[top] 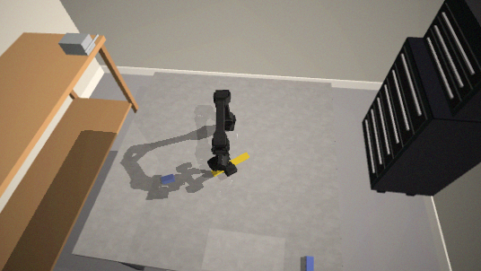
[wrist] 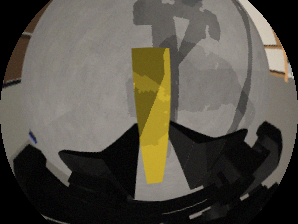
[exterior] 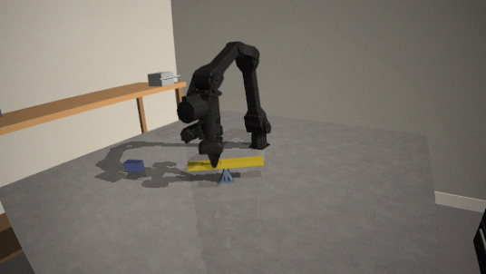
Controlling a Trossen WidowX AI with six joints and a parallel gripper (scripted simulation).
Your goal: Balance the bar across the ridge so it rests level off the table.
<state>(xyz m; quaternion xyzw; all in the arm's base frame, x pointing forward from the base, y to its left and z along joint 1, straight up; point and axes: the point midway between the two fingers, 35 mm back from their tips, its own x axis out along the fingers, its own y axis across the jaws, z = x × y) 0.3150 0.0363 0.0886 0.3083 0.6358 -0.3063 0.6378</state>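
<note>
My gripper tip is 2 cm to the right of the yellow bar and 2 cm past it.
</note>
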